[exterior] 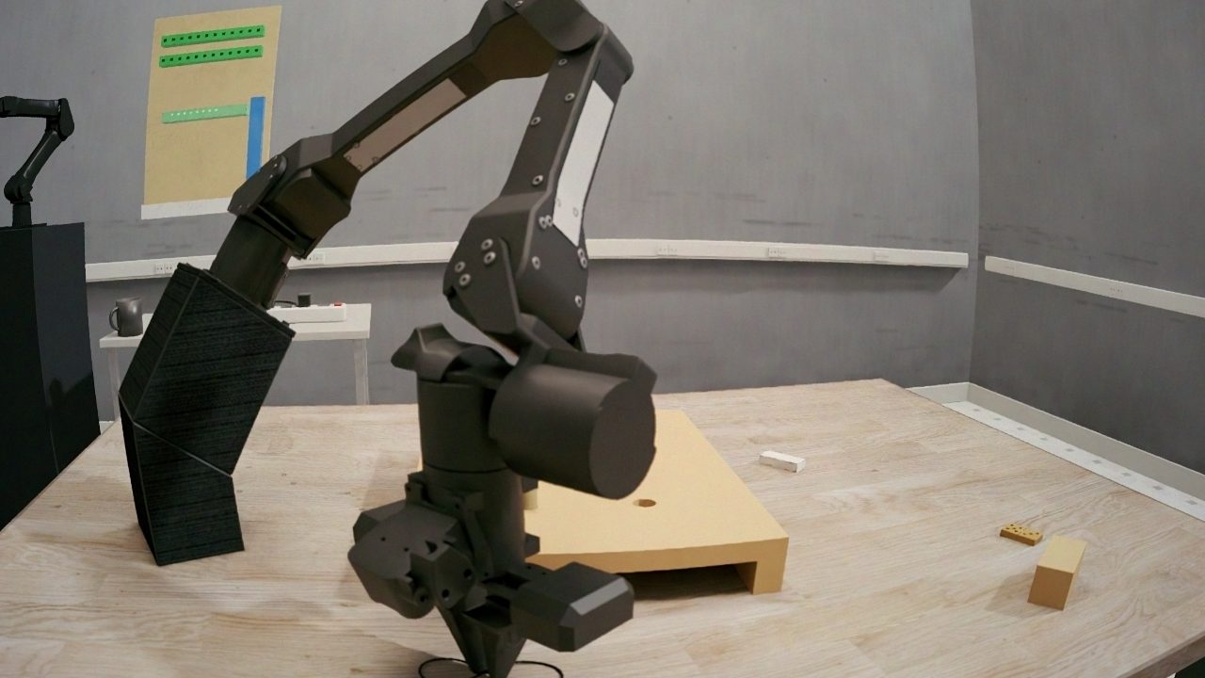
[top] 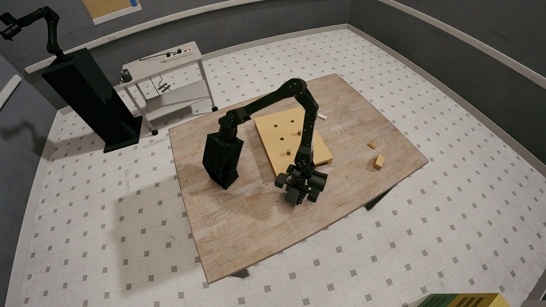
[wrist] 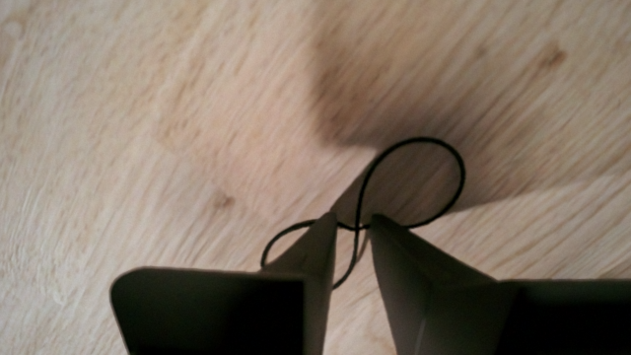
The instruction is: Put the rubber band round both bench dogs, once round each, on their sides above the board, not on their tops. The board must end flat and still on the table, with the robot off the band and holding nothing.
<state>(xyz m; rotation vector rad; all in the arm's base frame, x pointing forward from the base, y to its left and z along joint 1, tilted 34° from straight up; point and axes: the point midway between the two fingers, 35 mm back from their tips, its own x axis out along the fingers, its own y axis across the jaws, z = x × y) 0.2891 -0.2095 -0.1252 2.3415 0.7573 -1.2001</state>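
My hand is 290 mm to the right of the tan board and 80 mm short of it. Also, from my hand: wooden block 460 mm ahead, 20 mm to the left, 20 mm below; white block 410 mm to the left, 320 mm ahead, 30 mm below; domino 500 mm ahead, 130 mm to the left, 30 mm below.
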